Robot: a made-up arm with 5 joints. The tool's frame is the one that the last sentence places. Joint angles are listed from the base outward.
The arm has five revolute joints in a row. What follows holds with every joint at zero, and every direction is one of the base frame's.
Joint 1 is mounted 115 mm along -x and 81 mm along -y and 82.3 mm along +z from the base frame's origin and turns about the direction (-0.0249, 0.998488, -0.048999).
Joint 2 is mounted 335.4 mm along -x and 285 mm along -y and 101.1 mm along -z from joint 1 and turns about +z.
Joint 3 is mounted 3.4 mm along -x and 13.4 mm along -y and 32.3 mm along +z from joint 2 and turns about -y.
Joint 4 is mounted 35.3 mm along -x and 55.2 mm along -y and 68.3 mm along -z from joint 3 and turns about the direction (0.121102, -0.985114, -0.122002).
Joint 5 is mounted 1.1 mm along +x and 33.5 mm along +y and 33.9 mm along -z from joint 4 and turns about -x.
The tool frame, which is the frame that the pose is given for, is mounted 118.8 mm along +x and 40 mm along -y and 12.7 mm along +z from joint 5; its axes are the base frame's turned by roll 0.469, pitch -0.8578 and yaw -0.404 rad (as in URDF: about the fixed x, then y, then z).
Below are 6 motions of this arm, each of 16 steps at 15 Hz.
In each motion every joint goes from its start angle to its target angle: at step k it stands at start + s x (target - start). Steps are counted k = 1, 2, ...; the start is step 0. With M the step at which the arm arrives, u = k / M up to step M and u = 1 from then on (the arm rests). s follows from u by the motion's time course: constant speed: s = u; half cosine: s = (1 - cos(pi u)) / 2; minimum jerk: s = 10 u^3 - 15 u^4 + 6 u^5.
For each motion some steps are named. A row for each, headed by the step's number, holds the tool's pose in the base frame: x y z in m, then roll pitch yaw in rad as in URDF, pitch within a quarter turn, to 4 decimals.
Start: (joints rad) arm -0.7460 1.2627 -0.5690 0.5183 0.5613
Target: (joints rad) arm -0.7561 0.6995 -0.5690 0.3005 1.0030
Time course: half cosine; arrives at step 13
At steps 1, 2, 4, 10, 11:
1: -0.2113 -0.3438 -0.1753 -1.3664 -0.6657 2.1892
2: -0.2108 -0.3455 -0.1759 -1.3842 -0.6597 2.1735
4: -0.2093 -0.3518 -0.1784 -1.4448 -0.6387 2.1106
10: -0.2058 -0.3736 -0.1938 -1.6117 -0.5713 1.7882
11: -0.2056 -0.3754 -0.1958 -1.6216 -0.5656 1.7503

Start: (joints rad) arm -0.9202 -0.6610 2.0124 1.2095 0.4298
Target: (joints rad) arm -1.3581 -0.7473 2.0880 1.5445 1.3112
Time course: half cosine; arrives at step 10
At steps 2, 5, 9, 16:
2: -0.2759 -0.4154 -0.3114 0.8330 0.9723 0.6746
5: -0.1752 -0.4048 -0.3390 0.5229 0.5569 0.6810
9: -0.0583 -0.3921 -0.3357 0.1168 0.1764 0.8115
16: -0.0526 -0.3914 -0.3346 0.0933 0.1611 0.8207

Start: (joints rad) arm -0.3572 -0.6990 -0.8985 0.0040 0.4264
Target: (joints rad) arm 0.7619 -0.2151 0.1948 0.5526 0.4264
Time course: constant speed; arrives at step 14
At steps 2, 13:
2: -0.4331 -0.4319 -0.1602 -0.0064 -0.4238 -0.5930
13: -0.3942 -0.4457 0.2134 -0.4195 -0.8651 -0.0067

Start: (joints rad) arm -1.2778 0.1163 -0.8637 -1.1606 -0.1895
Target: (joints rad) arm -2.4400 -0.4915 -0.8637 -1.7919 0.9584
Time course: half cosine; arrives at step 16
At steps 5, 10, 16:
5: 0.0702 -0.4358 -0.4112 0.0166 -0.3043 0.0459
10: 0.3010 -0.3594 -0.2766 -0.3705 -0.5399 0.5822
16: 0.3936 -0.3010 -0.1274 -0.8269 -0.5520 1.0777

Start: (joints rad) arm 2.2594 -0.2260 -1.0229 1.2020 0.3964
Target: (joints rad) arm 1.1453 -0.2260 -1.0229 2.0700 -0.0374
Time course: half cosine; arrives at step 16
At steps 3, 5, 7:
3: 0.0185 -0.4334 0.4145 -0.8500 0.8916 -0.4654
5: -0.0190 -0.4369 0.4287 -0.7015 0.6187 -0.3583
7: -0.0706 -0.4409 0.4428 -0.5654 0.2552 -0.2969

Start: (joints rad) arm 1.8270 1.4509 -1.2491 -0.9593 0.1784
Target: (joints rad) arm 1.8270 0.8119 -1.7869 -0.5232 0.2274
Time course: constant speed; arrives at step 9
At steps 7, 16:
7: -0.1348 -0.4967 0.5061 2.3115 -0.1219 2.9289
16: -0.1205 -0.4860 0.5227 2.4463 -0.1132 2.9696

